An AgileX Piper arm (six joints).
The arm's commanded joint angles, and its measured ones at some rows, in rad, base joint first. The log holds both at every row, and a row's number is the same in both.
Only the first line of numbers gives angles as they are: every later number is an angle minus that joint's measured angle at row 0.
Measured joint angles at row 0:
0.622 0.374 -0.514 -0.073 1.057 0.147
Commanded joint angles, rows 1 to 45:
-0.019 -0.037 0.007 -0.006 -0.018 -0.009
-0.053 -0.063 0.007 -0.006 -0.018 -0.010
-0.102 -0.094 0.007 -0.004 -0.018 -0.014
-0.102 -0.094 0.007 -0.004 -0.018 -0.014
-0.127 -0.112 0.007 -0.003 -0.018 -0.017
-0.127 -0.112 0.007 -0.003 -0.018 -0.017
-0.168 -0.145 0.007 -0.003 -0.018 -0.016
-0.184 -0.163 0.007 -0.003 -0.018 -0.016
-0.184 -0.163 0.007 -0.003 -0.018 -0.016
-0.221 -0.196 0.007 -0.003 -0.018 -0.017
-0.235 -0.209 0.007 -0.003 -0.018 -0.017
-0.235 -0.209 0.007 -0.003 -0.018 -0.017
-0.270 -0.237 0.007 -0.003 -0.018 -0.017
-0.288 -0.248 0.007 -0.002 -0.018 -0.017
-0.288 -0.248 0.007 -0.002 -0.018 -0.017
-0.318 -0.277 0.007 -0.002 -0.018 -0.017
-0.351 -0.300 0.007 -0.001 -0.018 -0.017
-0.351 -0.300 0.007 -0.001 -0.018 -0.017
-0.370 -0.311 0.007 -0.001 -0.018 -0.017
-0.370 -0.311 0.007 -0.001 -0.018 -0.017
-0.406 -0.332 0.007 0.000 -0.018 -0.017
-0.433 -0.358 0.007 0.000 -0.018 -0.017
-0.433 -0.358 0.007 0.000 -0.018 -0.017
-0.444 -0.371 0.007 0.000 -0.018 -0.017
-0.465 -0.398 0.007 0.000 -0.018 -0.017
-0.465 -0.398 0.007 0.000 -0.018 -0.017
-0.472 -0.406 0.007 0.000 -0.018 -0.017
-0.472 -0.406 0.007 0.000 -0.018 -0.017
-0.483 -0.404 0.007 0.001 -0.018 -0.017
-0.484 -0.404 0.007 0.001 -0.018 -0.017
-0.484 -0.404 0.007 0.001 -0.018 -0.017
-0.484 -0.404 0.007 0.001 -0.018 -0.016
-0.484 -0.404 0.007 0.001 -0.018 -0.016
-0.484 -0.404 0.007 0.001 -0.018 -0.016
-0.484 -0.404 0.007 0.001 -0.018 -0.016
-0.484 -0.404 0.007 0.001 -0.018 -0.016
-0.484 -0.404 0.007 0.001 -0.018 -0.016
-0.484 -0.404 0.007 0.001 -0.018 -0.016
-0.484 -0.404 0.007 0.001 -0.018 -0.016
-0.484 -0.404 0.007 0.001 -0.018 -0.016
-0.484 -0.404 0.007 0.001 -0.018 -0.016
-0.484 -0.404 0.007 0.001 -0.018 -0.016
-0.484 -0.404 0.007 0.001 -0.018 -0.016
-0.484 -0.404 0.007 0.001 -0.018 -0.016
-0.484 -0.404 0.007 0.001 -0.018 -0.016
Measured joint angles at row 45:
-0.479 -0.378 0.006 0.001 -0.019 -0.007
